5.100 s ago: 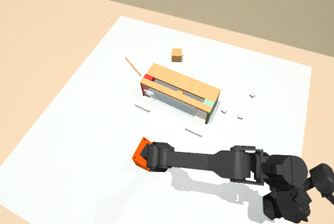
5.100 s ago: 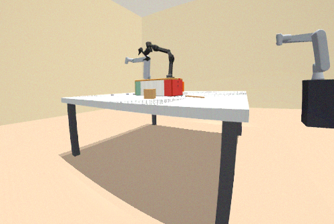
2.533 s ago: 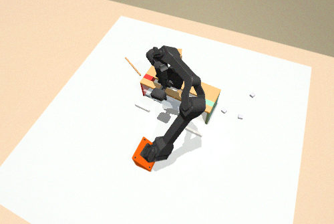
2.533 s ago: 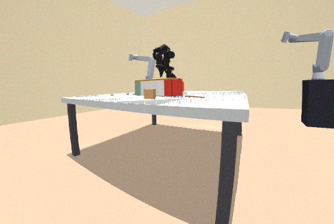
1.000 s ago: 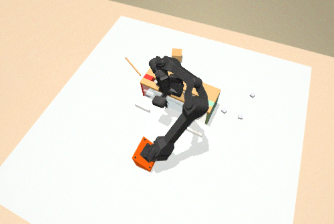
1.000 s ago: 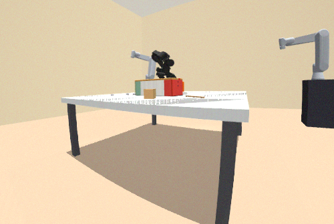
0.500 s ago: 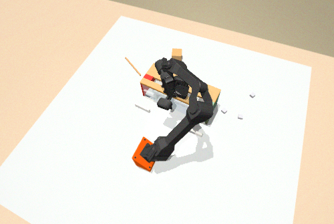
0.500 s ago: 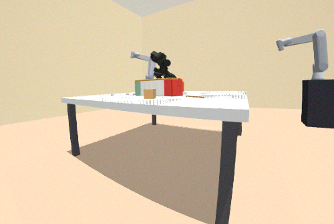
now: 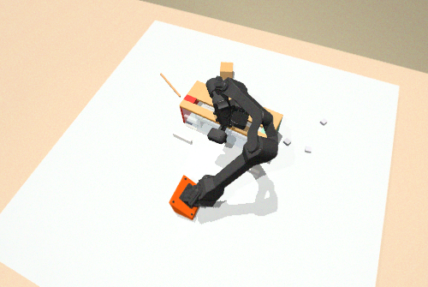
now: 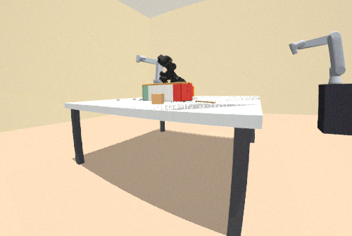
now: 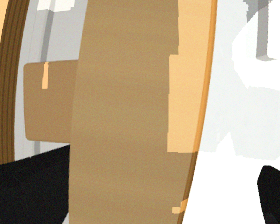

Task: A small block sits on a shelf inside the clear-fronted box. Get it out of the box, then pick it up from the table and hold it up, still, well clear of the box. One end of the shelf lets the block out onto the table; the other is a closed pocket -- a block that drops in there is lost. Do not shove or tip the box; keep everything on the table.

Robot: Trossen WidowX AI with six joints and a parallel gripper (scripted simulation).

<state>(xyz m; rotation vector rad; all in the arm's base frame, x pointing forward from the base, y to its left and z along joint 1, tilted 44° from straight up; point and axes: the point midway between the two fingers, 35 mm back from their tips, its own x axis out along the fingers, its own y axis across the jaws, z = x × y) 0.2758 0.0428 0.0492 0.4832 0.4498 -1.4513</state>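
My gripper tip is 30 mm short of the box, 40 mm to the right of it and 20 mm above it. Round my gripper tip: tan cube 320 mm ahead, 190 mm to the left, 60 mm below; thin wooden stick 140 mm ahead, 400 mm to the left, 80 mm below.
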